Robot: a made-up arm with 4 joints.
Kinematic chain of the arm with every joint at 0, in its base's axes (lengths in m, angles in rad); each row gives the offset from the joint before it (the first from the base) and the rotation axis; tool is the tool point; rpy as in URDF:
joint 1: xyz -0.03 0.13 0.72 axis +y
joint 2: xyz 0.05 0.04 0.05 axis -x
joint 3: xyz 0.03 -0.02 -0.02 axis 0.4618 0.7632 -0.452
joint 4: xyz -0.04 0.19 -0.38 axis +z
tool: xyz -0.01 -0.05 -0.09 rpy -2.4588 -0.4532 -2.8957
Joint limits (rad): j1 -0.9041..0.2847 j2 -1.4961..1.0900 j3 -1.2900..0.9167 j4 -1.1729..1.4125
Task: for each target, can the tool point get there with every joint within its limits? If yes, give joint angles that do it. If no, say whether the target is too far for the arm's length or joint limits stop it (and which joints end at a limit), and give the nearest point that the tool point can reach.
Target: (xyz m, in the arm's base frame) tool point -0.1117 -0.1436 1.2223
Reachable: no: joint limits stop it (at a limit: joint 1, joint 2, joint 3) | nearest point 0.2971 -0.1682 1.0276 | short by 0.453 m
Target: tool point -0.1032 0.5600 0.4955
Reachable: yes | joints 0.0788 -0.4618 0.4294 0.4399
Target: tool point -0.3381 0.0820 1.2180
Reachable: no: joint limits stop it (at a limit: joint 2, joint 3, joint 4) | nearest point -0.2613 0.4382 1.0939 | short by 0.385 m
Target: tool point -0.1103 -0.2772 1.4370
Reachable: no: too far | nearest point 0.2965 -0.1704 1.0265 | short by 0.588 m
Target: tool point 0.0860 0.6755 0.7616
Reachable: yes | joints -0.4659 -1.2188 -0.1353 1.1768
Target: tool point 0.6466 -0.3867 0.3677
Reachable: no: too far | nearest point 0.3551 -0.2038 0.5195 | short by 0.376 m
